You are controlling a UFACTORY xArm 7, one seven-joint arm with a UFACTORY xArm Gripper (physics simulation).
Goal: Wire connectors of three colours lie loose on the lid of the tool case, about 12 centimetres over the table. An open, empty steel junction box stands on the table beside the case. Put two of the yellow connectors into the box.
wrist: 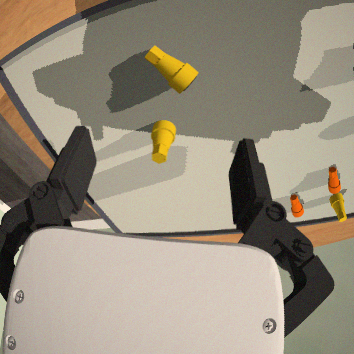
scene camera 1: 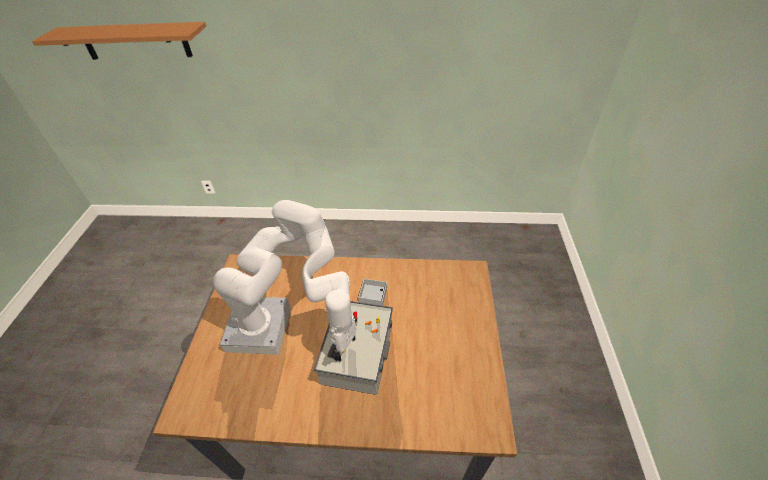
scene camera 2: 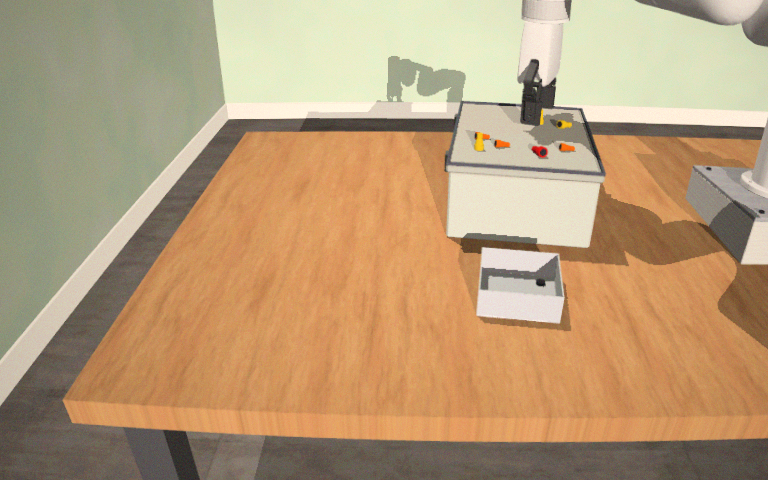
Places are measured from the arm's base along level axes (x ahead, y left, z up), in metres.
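Pixels of known places: gripper, fingertip midpoint: (wrist: 161, 148) (scene camera 1: 344, 348) (scene camera 2: 537, 115); arm's base at its link origin: (scene camera 1: 254, 322).
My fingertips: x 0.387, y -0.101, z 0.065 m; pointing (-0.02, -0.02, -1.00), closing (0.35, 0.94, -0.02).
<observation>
Ahead of a thing's pixels: the offset from my fingertips to its middle.
My gripper (scene camera 1: 344, 347) (scene camera 2: 539, 114) (wrist: 161, 148) is open and empty, low over the far part of the case lid (scene camera 1: 368, 359) (scene camera 2: 509, 161) (wrist: 200, 200). In the wrist view an upright yellow connector @(dx -0.004, dy +0.001, dz -0.001 m) (wrist: 159, 149) shows between the spread fingers; a finger partly hides it in scene camera 2. A second yellow connector @(dx -0.044, dy +0.018, dz -0.007 m) (scene camera 2: 562, 123) (wrist: 172, 70) lies on its side near it. A third yellow connector @(dx +0.098, dy +0.133, dz -0.001 m) (scene camera 1: 377, 320) (scene camera 2: 479, 141) (wrist: 338, 207) stands at the lid's other end. The steel junction box @(dx +0.042, dy +0.337, dz -0.112 m) (scene camera 1: 370, 301) (scene camera 2: 519, 305) stands open and holds no connector.
Orange connectors @(dx +0.093, dy +0.090, dz -0.008 m) (scene camera 1: 374, 330) (scene camera 2: 501, 143) (wrist: 297, 206) lie near the third yellow one. Another orange connector @(dx -0.034, dy +0.122, dz -0.008 m) (scene camera 2: 566, 147) and a red connector @(dx +0.011, dy +0.144, dz -0.007 m) (scene camera 1: 355, 314) (scene camera 2: 539, 151) lie on the lid's box side. The case stands between the gripper and the box.
</observation>
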